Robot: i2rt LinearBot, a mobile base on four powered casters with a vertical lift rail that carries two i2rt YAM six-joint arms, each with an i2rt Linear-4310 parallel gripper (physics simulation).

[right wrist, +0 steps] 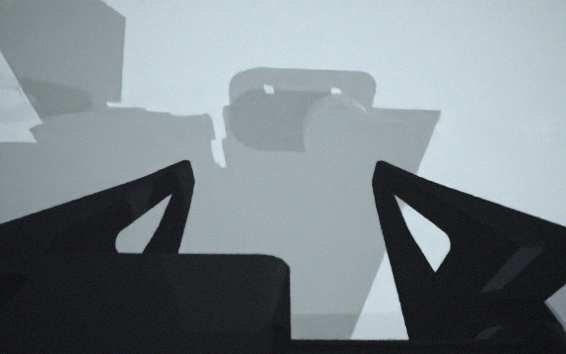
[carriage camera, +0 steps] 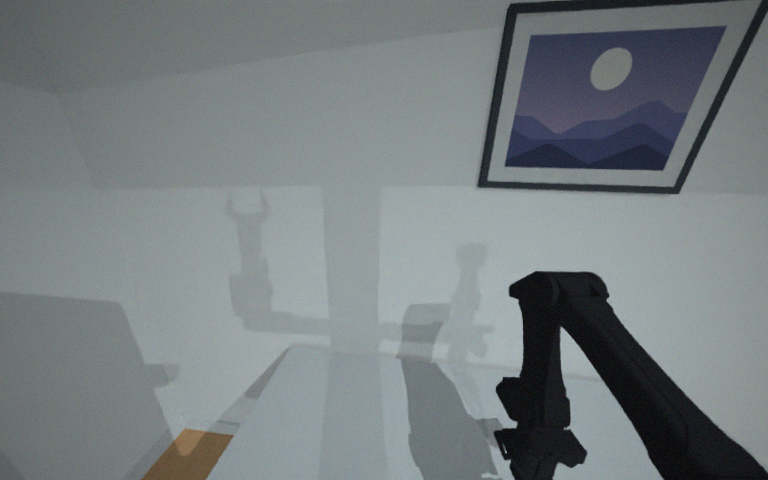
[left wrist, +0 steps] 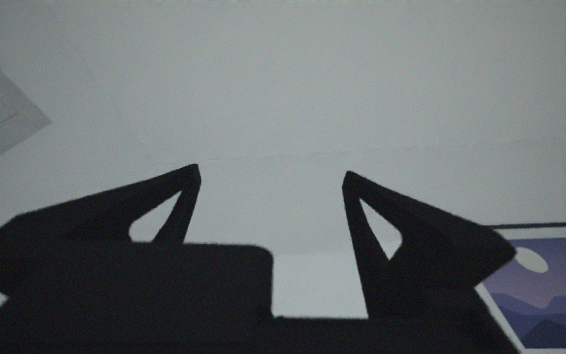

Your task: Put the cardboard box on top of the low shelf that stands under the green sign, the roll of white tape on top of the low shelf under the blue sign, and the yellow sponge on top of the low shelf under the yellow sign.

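Places are measured from the left arm's base along level axes (x up, y ahead, z left), in centimetres.
Pixels of known places: left gripper, fingertip midpoint: (left wrist: 273, 175); right gripper, fingertip midpoint: (right wrist: 283, 170).
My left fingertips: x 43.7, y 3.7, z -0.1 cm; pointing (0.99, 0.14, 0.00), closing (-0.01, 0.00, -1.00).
Behind a point stands the place of what it marks.
My left gripper (left wrist: 273, 175) @(z -0.1, x 43.7, y 3.7 cm) is open and empty; pale wall shows between and beyond its fingers in the left wrist view. My right gripper (right wrist: 283, 170) @(z -67.8, x -29.9, y 23.6 cm) is open and empty, pointing down over a pale surface covered in shadows. A faint round shape shows beyond its fingertips in the right wrist view; I cannot tell whether it is an object or part of the shadows. In the carriage camera, my right arm hangs down at the right, with its fingertips out of view. The cardboard box, white tape, yellow sponge and coloured signs cannot be made out.
A pale flat top (carriage camera: 288, 418) @(z -6.4, x -37.8, y 43.0 cm) runs toward the wall in the carriage camera, crossed by shadows of the robot. Orange-brown floor (carriage camera: 198, 458) @(z 57.8, x -109.8, y 70.7 cm) shows at lower left. A framed mountain picture (carriage camera: 594, 127) @(z -92.9, x 51.2, y 61.3 cm) (left wrist: 520, 290) @(z -81.6, x 54.7, y 62.8 cm) hangs on the wall.
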